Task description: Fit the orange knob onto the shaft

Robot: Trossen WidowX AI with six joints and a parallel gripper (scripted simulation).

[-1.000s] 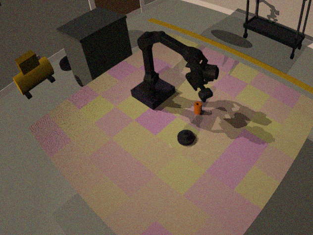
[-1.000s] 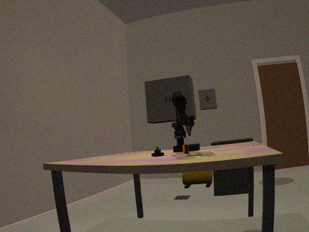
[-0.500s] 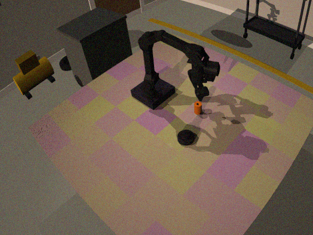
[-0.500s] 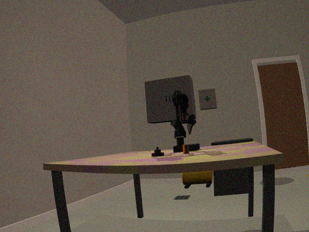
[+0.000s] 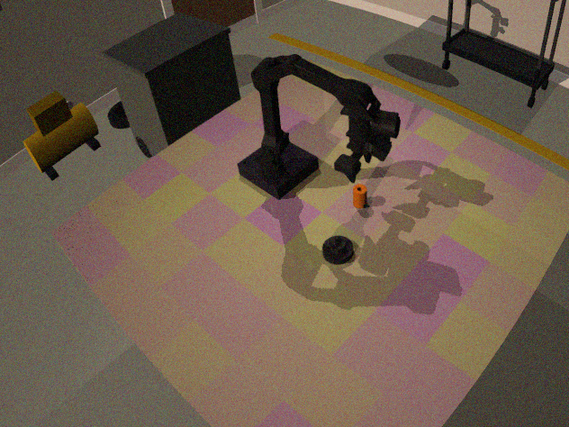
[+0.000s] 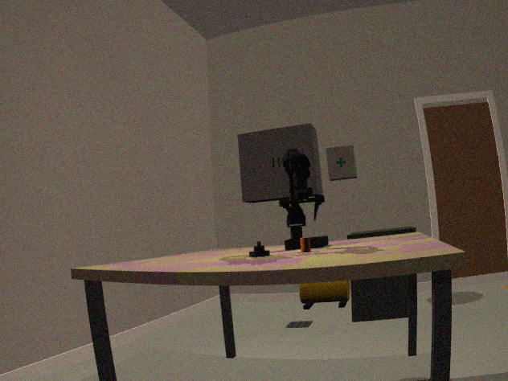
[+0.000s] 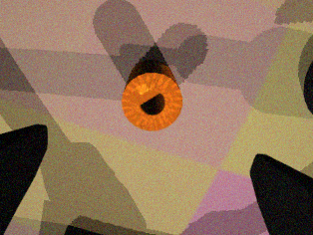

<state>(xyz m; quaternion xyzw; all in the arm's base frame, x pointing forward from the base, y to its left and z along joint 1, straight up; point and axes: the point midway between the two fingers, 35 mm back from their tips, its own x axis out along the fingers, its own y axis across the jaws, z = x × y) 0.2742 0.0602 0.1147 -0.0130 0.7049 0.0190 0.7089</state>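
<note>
Now: the orange knob 100 mm below my gripper tip. Also, from my gripper tip: D-shaped shaft (40 mm ahead, 190 mm to the right, 100 mm below).
</note>
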